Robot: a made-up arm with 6 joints.
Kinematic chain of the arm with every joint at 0, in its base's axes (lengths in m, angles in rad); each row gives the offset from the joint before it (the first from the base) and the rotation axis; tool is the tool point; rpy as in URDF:
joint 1: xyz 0 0 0.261 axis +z
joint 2: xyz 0 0 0 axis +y
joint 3: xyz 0.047 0 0.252 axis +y
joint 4: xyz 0.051 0 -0.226 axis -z
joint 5: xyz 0 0 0 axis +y
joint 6: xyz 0.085 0 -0.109 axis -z
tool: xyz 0 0 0 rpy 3.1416 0 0
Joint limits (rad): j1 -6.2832..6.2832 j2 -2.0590..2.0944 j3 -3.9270..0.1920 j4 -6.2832..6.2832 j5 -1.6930..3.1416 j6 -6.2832..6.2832
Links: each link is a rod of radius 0.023 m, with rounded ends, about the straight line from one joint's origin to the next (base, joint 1, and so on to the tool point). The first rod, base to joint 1, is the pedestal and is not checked.
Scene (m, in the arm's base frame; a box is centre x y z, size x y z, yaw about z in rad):
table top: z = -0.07
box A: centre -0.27 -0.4 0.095 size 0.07 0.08 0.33 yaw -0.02
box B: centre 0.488 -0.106 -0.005 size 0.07 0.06 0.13 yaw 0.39
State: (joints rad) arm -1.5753 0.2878 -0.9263 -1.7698 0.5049 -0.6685
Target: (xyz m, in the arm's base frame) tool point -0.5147 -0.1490 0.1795
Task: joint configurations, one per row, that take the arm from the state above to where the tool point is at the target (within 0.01 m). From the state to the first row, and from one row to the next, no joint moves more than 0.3 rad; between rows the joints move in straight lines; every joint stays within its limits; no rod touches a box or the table.
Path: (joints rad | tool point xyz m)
1: -1.7806 0.3288 -1.1037 -1.7922 0.5252 -0.6685 | -0.0680 -0.4080 0.2578
2: -1.9859 0.3699 -1.2811 -1.8146 0.5456 -0.6685 | -0.1675 -0.4189 0.2936
3: -2.1911 0.4109 -1.4585 -1.8370 0.5659 -0.6685 | -0.2700 -0.4000 0.3327
4: -2.4015 0.5765 -1.5554 -1.8332 0.6485 -0.6685 | -0.3733 -0.3434 0.2854
5: -2.6118 0.7420 -1.6524 -1.8294 0.7312 -0.6685 | -0.4578 -0.2574 0.2340
6: -2.8221 0.9075 -1.7493 -1.8257 0.8138 -0.6685 | -0.5147 -0.1490 0.1795

